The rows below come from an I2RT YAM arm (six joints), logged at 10 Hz.
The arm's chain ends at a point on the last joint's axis. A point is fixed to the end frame.
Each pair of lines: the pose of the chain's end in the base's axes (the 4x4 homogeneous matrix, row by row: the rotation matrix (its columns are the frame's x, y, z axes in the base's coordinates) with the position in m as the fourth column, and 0 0 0 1 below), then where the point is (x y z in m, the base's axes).
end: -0.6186 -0.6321 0.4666 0.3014; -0.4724 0.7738 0.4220 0.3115; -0.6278 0.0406 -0.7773 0.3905; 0 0 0 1
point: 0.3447 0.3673 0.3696
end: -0.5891 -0.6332 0.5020 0.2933; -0.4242 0.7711 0.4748 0.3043; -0.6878 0.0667 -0.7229 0.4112; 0 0 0 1
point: 0.3375 0.3613 0.3963
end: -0.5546 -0.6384 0.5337 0.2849; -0.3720 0.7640 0.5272 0.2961; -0.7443 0.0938 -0.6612 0.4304; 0 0 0 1
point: 0.3295 0.3541 0.4219
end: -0.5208 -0.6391 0.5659 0.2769; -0.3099 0.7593 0.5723 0.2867; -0.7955 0.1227 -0.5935 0.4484; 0 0 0 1
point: 0.3221 0.3448 0.4465
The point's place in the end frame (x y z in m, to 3 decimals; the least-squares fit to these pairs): -0.040 0.015 0.060
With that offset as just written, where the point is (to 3 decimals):
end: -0.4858 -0.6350 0.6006 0.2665; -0.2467 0.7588 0.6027 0.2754; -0.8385 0.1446 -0.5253 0.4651; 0 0 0 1
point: 0.312 0.333 0.469
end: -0.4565 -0.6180 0.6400 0.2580; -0.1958 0.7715 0.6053 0.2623; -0.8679 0.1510 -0.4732 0.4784; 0 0 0 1
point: 0.305 0.318 0.487
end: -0.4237 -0.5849 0.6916 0.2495; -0.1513 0.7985 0.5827 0.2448; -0.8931 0.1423 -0.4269 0.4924; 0 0 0 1
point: 0.299 0.298 0.505
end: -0.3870 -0.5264 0.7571 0.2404; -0.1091 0.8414 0.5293 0.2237; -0.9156 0.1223 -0.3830 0.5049; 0 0 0 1
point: 0.293 0.272 0.520
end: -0.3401 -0.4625 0.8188 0.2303; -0.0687 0.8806 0.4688 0.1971; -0.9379 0.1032 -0.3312 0.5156; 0 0 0 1
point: 0.286 0.241 0.535
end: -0.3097 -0.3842 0.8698 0.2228; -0.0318 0.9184 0.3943 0.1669; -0.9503 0.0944 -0.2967 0.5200; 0 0 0 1
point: 0.282 0.206 0.542
